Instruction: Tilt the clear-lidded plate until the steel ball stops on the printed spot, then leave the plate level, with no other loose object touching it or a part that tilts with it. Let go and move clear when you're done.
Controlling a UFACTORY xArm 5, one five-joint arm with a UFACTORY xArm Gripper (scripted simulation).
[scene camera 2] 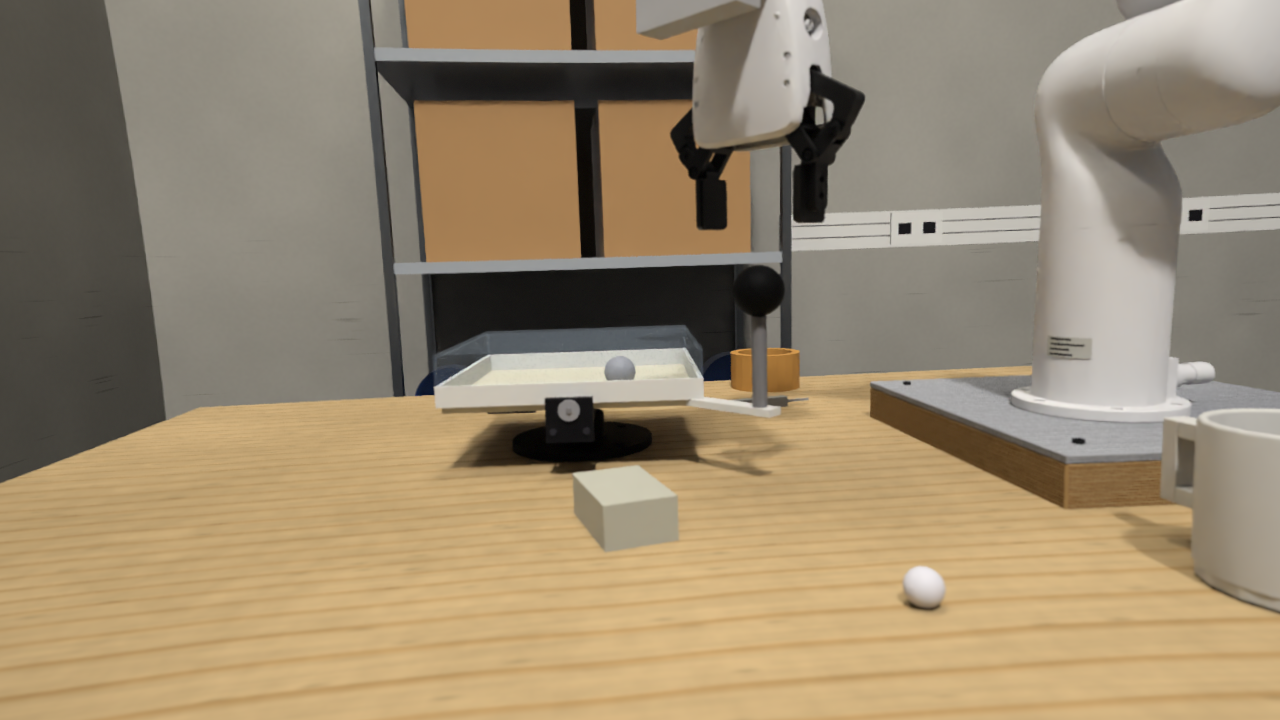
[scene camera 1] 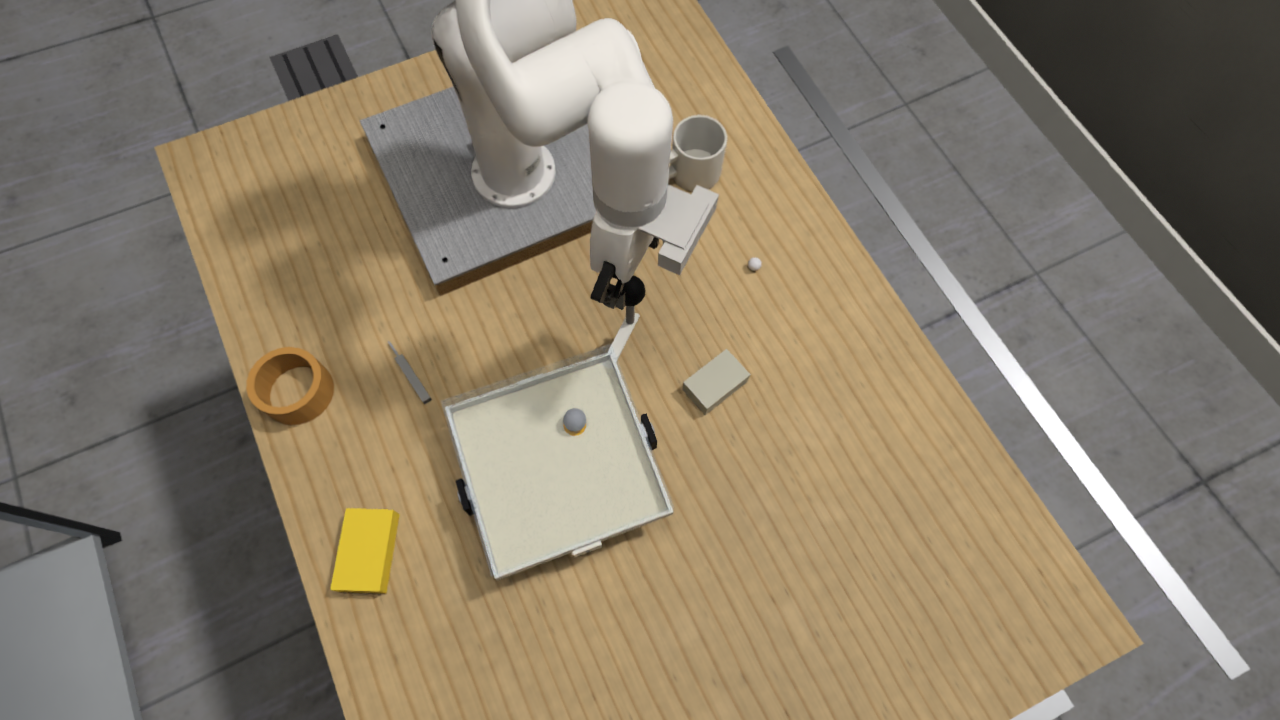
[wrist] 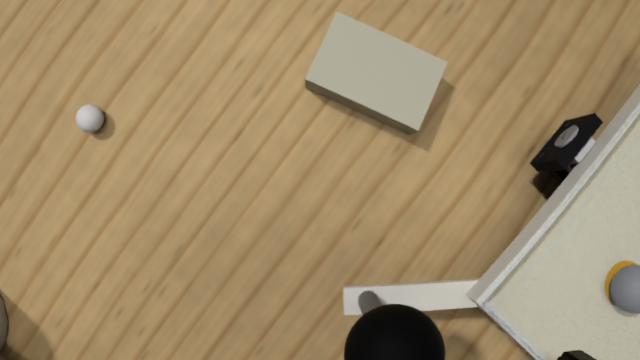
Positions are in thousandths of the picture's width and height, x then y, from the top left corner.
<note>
In view: the gripper (scene camera 2: 592, 315), a small white ball (scene camera 2: 722, 816), a white mug (scene camera 1: 547, 190), a beige block (scene camera 2: 486, 706) and a yellow block (scene camera 1: 286, 767).
The beige block is seen too in scene camera 1 (scene camera 1: 560, 530) and in the wrist view (wrist: 568, 190). The gripper also shows in scene camera 1 (scene camera 1: 492, 378). The wrist view does not show the yellow block: it is out of frame.
</note>
